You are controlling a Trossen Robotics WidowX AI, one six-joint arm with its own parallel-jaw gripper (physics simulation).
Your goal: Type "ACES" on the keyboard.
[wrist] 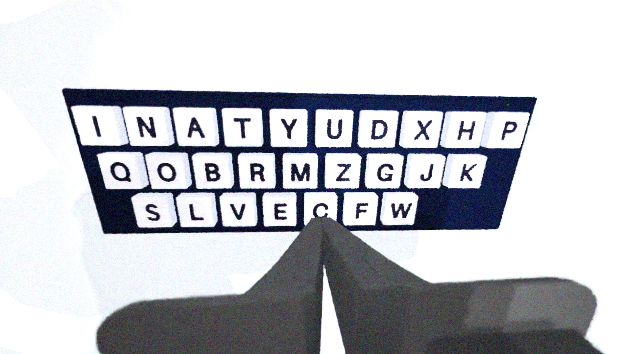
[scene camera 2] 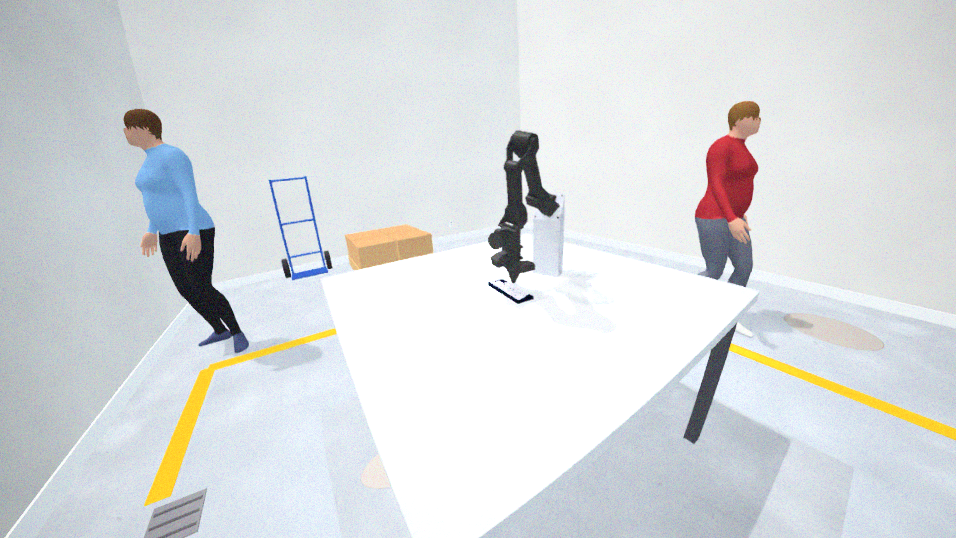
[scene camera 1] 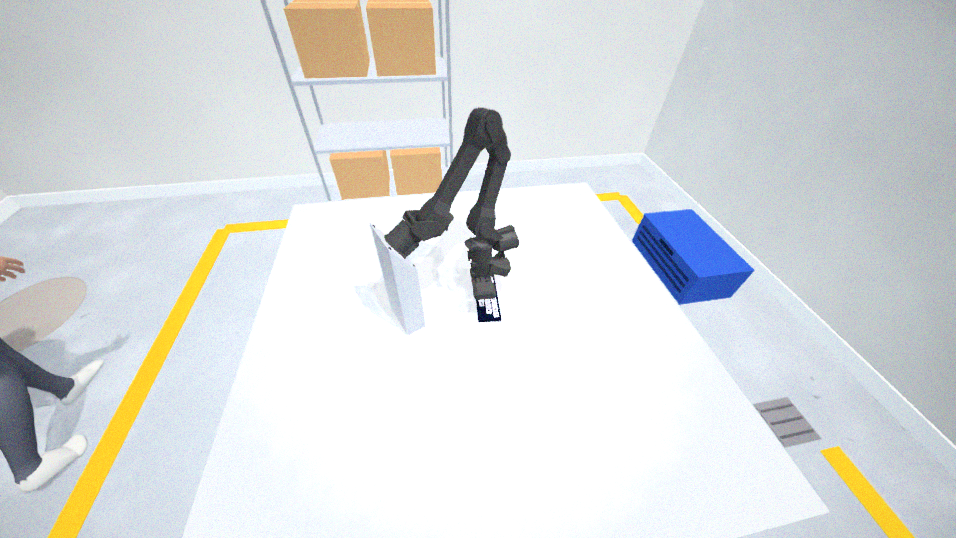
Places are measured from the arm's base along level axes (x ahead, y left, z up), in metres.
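Pixels of known places: gripper, fingertip midpoint: [wrist: 320,226] [scene camera 2: 513,283]; arm's base, link origin: [scene camera 2: 549,207] [scene camera 1: 394,246].
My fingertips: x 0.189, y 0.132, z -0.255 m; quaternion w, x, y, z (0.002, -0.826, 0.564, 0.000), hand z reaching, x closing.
For each thing: its top centre in the pictures, then the offset to it from my fingertips. Level surfaces: height alone.
- dark blue keyboard, top centre: [wrist: 311,172] [scene camera 1: 486,292] [scene camera 2: 509,287] 0.019 m ahead, 0.011 m left, 0.012 m down
- S key, top centre: [wrist: 152,212] 0.024 m back, 0.075 m left, 0.012 m down
- E key, top centre: [wrist: 279,211] 0.004 m back, 0.019 m left, 0.012 m down
- C key, top centre: [wrist: 320,211] 0.002 m ahead, 0.000 m left, 0.012 m down
- white table, surface height: 0.028 m down
A dark blue keyboard [scene camera 1: 490,317] [scene camera 2: 511,291] [wrist: 465,210] with white letter keys lies on the table. In the wrist view, the A key [wrist: 195,127] is third from the left in the top row. The S key [wrist: 153,211] starts the bottom row at the left. The E key [wrist: 280,210] is directly left of the C key [wrist: 320,204]. My gripper [wrist: 320,226] [scene camera 2: 514,278] is shut and empty, pointing down. Its tips cover the lower edge of the C key; whether they touch it I cannot tell. In scene camera 1 the gripper hides the keyboard's far part.
A white upright panel [scene camera 1: 401,291] [scene camera 2: 548,244] stands on the white table [scene camera 1: 467,428] [scene camera 2: 481,374] at the arm's base. A blue box [scene camera 1: 695,254], boxes on a shelf rack [scene camera 1: 381,80], a hand truck [scene camera 2: 298,220] and two people [scene camera 2: 167,194] [scene camera 2: 730,180] are beyond the table.
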